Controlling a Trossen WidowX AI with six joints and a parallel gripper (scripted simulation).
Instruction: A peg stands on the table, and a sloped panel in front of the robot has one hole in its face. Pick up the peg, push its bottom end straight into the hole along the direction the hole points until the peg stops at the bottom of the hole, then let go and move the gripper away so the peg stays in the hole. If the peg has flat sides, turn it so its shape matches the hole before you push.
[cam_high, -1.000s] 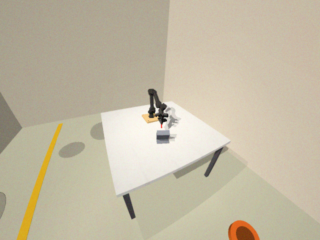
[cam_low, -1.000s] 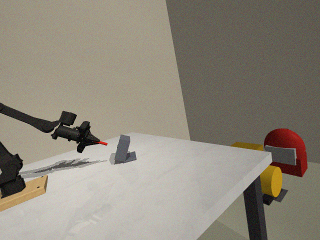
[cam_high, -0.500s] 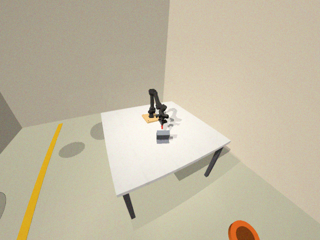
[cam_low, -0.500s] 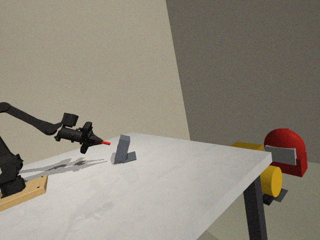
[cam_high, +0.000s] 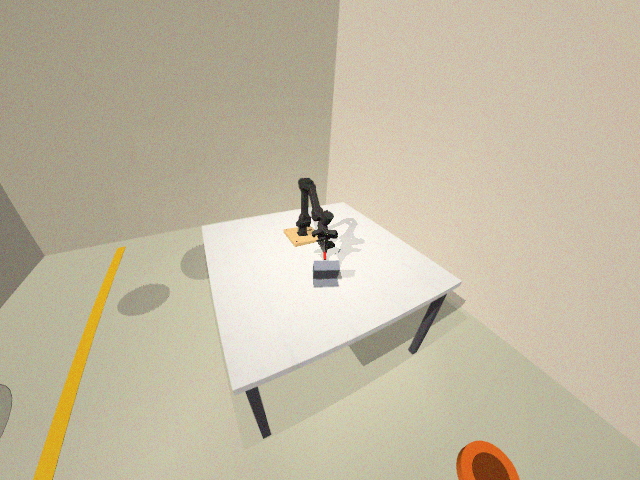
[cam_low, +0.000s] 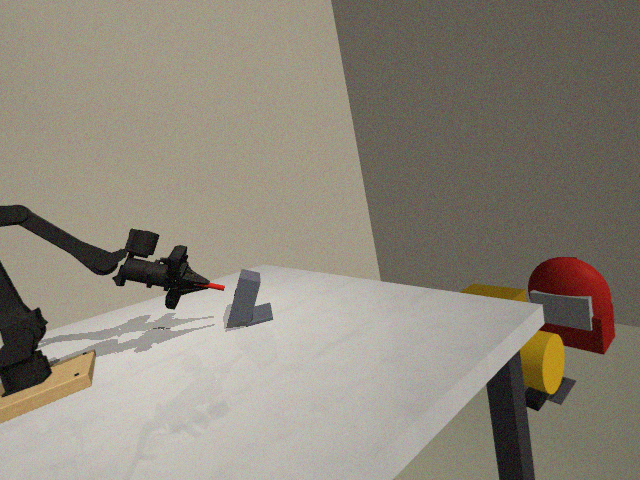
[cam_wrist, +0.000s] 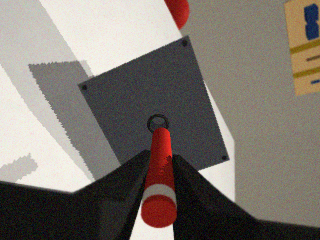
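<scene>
Now: the grey sloped panel 8 cm ahead of my gripper tip, 5 cm below it and 3 cm to the right of it. Also, from my gripper tip: red peg: 1 cm behind, 1 cm above.
</scene>
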